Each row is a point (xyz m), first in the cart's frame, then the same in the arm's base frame.
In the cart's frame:
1: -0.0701 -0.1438 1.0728
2: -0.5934 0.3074 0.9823
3: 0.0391 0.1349 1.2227
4: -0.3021 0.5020 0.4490
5: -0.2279 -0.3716 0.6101
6: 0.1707 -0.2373 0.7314
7: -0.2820 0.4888 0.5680
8: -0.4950 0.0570 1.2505
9: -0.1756 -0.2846 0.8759
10: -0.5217 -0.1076 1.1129
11: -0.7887 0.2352 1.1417
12: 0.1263 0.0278 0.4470
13: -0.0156 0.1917 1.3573
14: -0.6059 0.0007 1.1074
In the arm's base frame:
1: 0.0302 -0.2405 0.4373
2: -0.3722 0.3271 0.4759
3: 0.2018 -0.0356 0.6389
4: -0.0429 0.5652 -0.0160
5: -0.1764 -0.3153 -0.0552
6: 0.2425 -0.3070 0.0716
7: -0.0266 0.5212 0.0959
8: -0.3357 0.0068 0.6769
9: -0.1053 -0.3050 0.2201
10: -0.4002 -0.1117 0.5080
11: -0.5791 0.2675 0.6255
12: 0.2619 0.0185 -0.1448
13: 0.1619 0.0003 0.7854
14: -0.4566 0.0113 0.5309

